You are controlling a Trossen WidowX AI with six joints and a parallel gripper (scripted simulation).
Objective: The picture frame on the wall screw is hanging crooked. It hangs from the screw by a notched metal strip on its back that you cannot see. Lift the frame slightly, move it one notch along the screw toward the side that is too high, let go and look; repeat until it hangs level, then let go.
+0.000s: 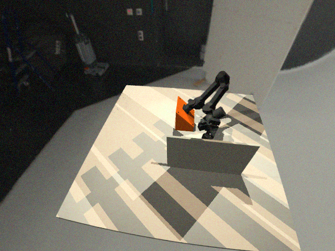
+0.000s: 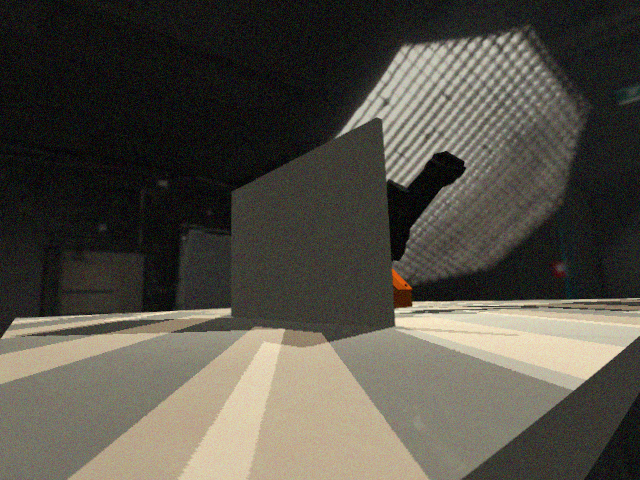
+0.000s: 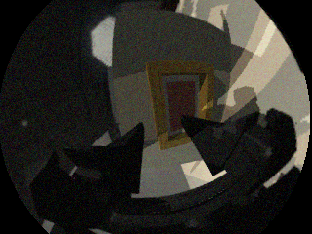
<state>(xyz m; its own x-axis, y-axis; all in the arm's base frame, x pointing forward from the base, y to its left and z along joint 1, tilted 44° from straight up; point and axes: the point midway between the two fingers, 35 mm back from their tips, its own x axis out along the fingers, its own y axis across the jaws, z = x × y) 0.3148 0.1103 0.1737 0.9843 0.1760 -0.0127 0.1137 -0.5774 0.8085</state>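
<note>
Right now the picture frame is 5 cm below my gripper tip and 5 cm ahead of it. Round my gripper tip: wall panel 6 cm below, 6 cm ahead.
</note>
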